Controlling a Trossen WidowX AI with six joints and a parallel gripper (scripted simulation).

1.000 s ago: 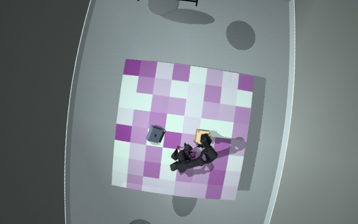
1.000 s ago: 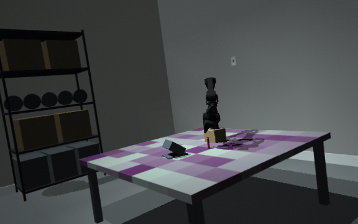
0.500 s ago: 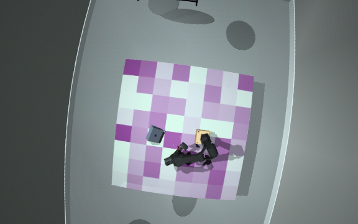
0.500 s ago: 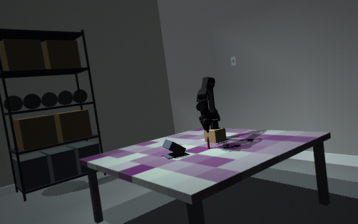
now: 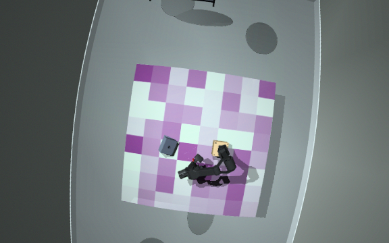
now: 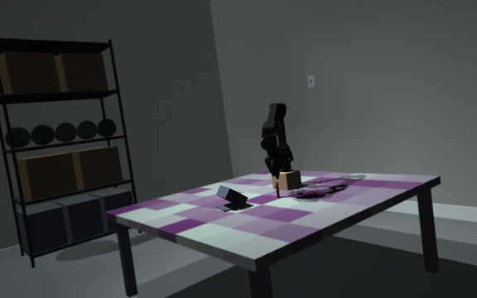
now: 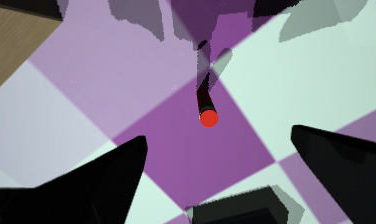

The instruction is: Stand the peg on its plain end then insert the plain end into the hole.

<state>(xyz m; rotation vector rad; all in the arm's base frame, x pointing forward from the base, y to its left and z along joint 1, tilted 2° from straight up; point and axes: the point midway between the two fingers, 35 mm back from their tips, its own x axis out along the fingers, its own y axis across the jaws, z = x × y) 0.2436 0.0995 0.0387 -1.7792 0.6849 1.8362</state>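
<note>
Right now the red peg is 50 mm below my gripper tip. The rest, counted from my gripper tip: grey sloped panel: 210 mm ahead, 130 mm to the right, 50 mm below.
</note>
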